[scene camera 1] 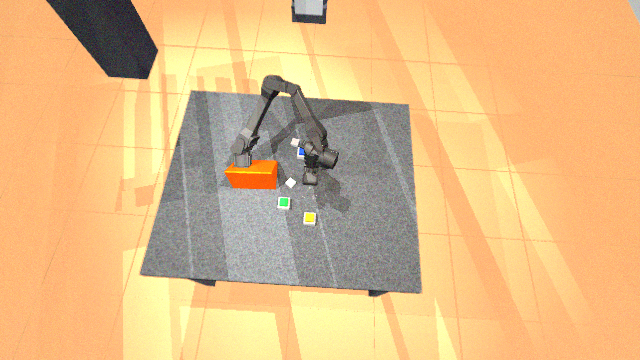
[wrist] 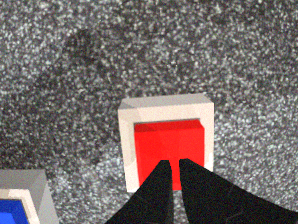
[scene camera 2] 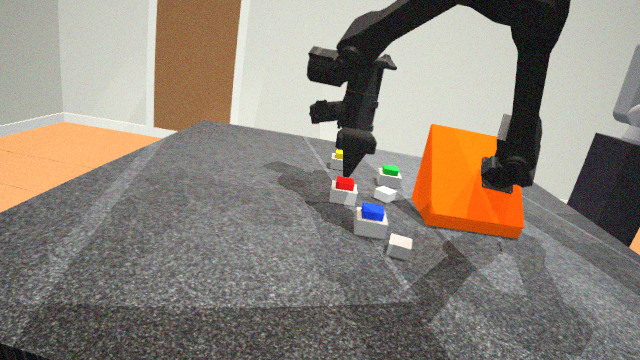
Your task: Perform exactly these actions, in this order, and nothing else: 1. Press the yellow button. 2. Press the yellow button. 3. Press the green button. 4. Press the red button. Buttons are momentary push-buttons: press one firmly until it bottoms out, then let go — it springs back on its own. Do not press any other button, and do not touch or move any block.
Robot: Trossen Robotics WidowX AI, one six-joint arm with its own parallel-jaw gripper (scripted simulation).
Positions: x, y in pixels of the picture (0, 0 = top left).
Scene:
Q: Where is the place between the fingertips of my gripper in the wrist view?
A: At 174, 168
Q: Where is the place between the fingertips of my gripper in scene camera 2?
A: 345, 176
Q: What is my gripper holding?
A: Nothing.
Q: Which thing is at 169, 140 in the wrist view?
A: A red button.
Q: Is my gripper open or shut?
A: Shut.

